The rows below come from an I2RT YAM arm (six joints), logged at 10 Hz.
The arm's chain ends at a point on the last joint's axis. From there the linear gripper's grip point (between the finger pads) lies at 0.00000 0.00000 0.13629 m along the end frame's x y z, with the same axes.
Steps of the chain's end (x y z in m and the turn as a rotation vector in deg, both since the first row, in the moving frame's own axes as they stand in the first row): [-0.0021, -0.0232, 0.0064, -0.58, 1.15, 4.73]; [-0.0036, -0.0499, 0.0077, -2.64, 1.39, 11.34]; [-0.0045, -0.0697, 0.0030, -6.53, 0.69, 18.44]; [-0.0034, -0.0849, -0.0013, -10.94, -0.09, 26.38]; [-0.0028, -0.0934, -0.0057, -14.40, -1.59, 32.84]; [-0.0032, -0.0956, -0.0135, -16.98, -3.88, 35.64]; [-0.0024, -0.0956, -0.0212, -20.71, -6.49, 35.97]
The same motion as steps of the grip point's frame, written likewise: [0.0006, -0.0217, 0.0064, -0.58, 1.15, 4.73]; [-0.0009, -0.0433, 0.0075, -2.64, 1.39, 11.34]; [-0.0054, -0.0542, 0.0021, -6.53, 0.69, 18.44]; [-0.0095, -0.0600, -0.0037, -10.94, -0.09, 26.38]; [-0.0158, -0.0624, -0.0099, -14.40, -1.59, 32.84]; [-0.0238, -0.0611, -0.0195, -16.98, -3.88, 35.64]; [-0.0313, -0.0553, -0.0305, -20.71, -6.49, 35.97]
